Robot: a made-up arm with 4 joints.
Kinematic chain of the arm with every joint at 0, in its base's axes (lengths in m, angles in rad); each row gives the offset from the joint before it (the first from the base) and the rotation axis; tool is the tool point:
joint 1: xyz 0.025 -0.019 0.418 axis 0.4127 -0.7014 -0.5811
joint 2: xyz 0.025 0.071 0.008 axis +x
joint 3: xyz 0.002 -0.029 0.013 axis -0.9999 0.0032 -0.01
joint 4: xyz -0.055 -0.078 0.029 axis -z
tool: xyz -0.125 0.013 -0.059
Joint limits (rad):
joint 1: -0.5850..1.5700
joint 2: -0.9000..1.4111
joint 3: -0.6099..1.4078
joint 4: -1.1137..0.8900
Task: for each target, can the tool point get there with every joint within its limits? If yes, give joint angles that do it. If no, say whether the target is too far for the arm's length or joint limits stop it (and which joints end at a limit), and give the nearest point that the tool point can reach.
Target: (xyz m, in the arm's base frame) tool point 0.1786 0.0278 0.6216
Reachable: no: joint limits stop it (at a limit: joint 1, joint 4) | nearest point 0.0224 -0.0073 0.6437 | short by 0.162 m
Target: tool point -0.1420 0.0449 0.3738
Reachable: yes | joints 1.1793 0.1182 1.1285 -0.4025
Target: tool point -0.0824 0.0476 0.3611
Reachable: yes | joints 0.4417 0.7019 0.8956 0.4808
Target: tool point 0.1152 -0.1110 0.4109
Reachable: no: joint limits stop it (at a limit: joint 1, joint 3, joint 4) | nearest point -0.0087 -0.1647 0.4763 | short by 0.150 m
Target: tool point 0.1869 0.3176 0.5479
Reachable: no: too far | nearest point 0.1760 0.1679 0.4292 | short by 0.191 m
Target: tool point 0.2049 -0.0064 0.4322
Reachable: no: joint limits stop it (at a limit: joint 1, joint 3, joint 4) | nearest point 0.2116 0.0982 0.3669 | short by 0.123 m
